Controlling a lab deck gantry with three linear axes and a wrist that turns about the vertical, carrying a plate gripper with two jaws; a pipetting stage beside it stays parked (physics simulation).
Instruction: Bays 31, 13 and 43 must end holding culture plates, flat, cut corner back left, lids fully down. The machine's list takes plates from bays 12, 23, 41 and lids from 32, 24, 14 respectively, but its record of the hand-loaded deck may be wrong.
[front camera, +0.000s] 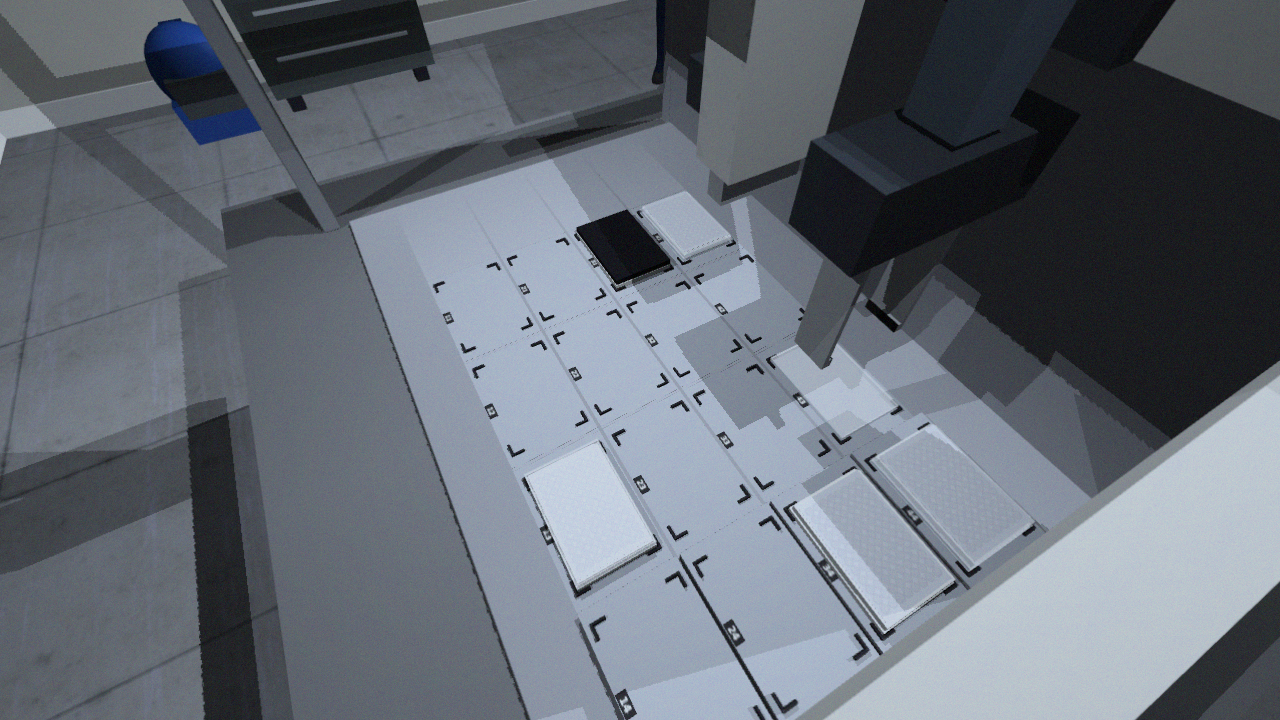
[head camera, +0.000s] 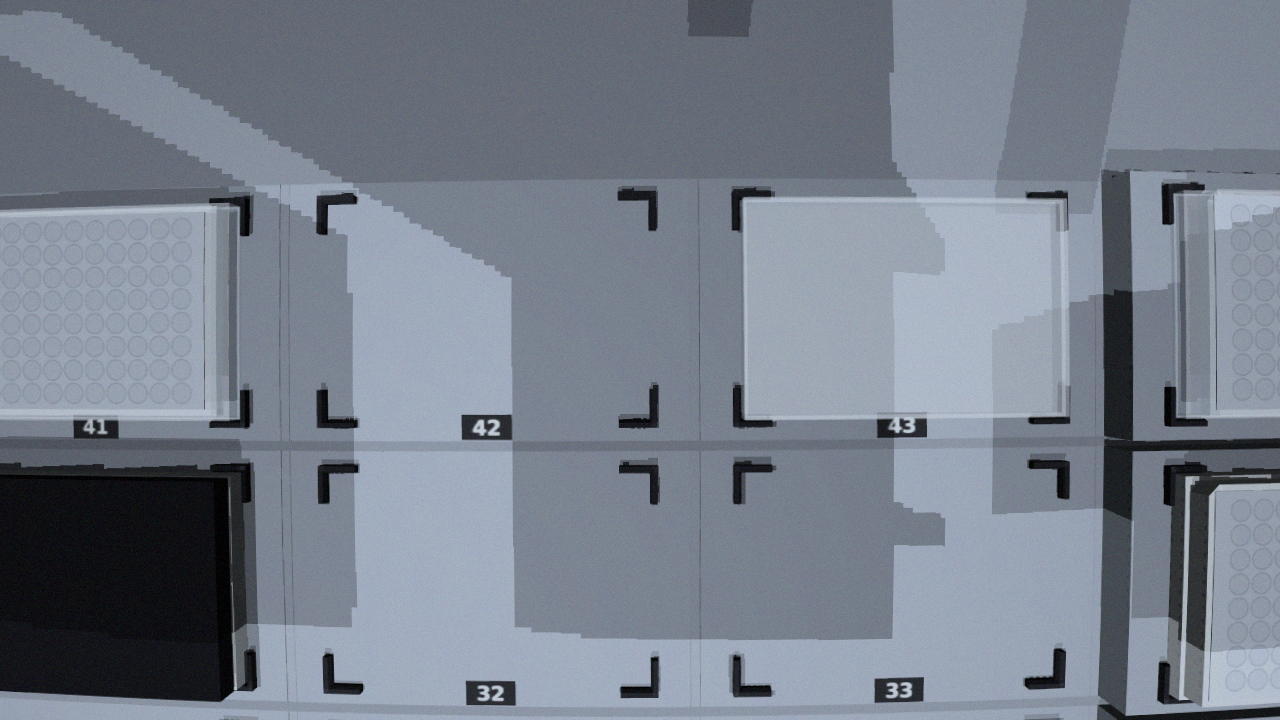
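Where they show: gripper, fingertip midpoint: (front camera: 847, 334); robot's base, origin of the base link: (front camera: 436, 286).
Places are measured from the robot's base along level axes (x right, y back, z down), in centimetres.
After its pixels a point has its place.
Observation:
My gripper (front camera: 850, 338) @[x -30.0, y -42.0, z -16.0 cm] hangs above the deck by bay 43, jaws apart, nothing between them. A thin clear lid-like piece (front camera: 854, 394) @[x -37.2, y -41.9, z -0.8 cm] (head camera: 823, 308) @[x -36.3, y -35.8, z -0.8 cm] lies flat in bay 43, showing no wells. A black-topped piece (front camera: 622, 246) @[x -25.4, y -7.1, z -1.7 cm] (head camera: 107, 582) @[x -26.0, y -8.3, z -1.7 cm] with a pale edge beneath is in bay 31. A white plate with faint wells (front camera: 590, 514) @[x -4.1, y -40.1, z -1.6 cm] lies in bay 13. A clear-topped welled plate (front camera: 684, 223) @[x -35.9, y -7.0, z -1.4 cm] (head camera: 98, 313) @[x -36.3, y -7.9, z -1.4 cm] is in bay 41. Bays 12, 23, 32, 24 hold no plates. Bay 14 is partly cut off. Cut corners at 31 and 13 cannot be made out.
A welled plate (front camera: 872, 546) @[x -25.4, y -56.1, z -2.9 cm] (head camera: 1248, 591) @[x -25.9, y -51.0, z -2.9 cm] stands in bay 34, its upper left corner cut in the head view. Another welled, clear-topped plate (front camera: 953, 492) @[x -36.1, y -56.0, z -2.9 cm] (head camera: 1253, 313) @[x -36.0, y -51.1, z -2.9 cm] is in bay 44. The pale pipetting stage (front camera: 769, 98) stands behind the deck. A pale bar crosses the front right.

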